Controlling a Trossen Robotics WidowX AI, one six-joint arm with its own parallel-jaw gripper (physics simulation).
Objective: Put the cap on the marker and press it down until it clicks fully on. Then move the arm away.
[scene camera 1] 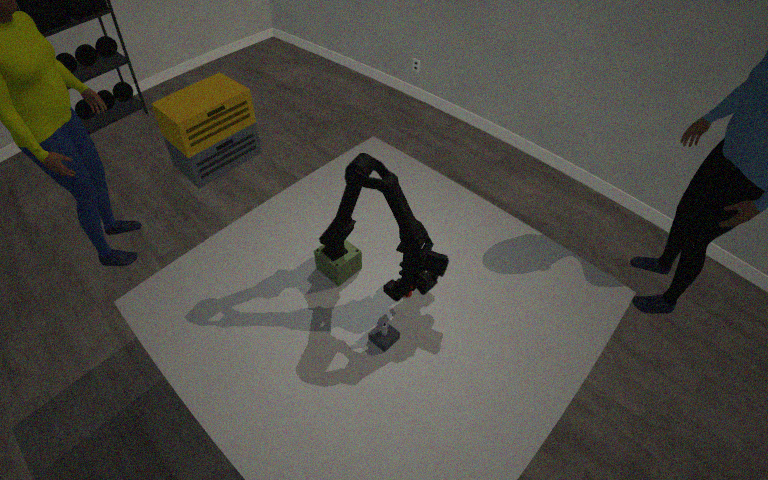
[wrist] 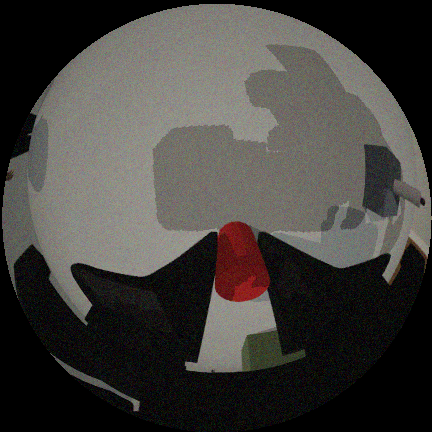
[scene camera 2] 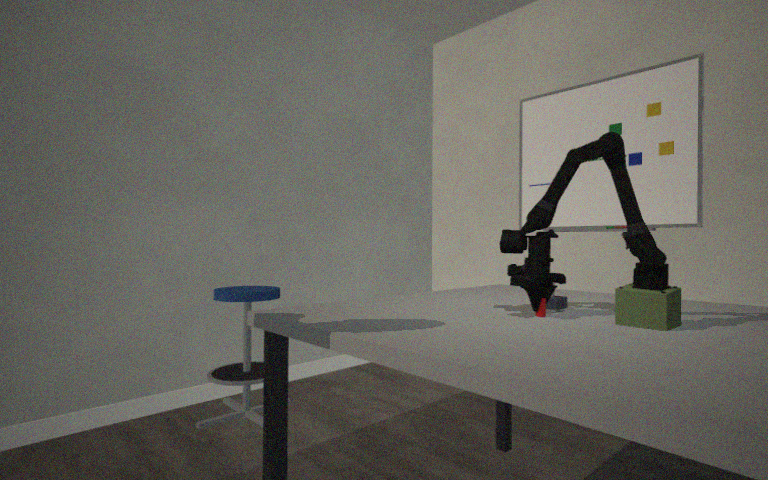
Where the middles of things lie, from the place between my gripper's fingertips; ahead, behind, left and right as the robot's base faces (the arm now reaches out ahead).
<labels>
I see my gripper 1 cm below the red cap (wrist: 240,273) and 1 cm past it.
</labels>
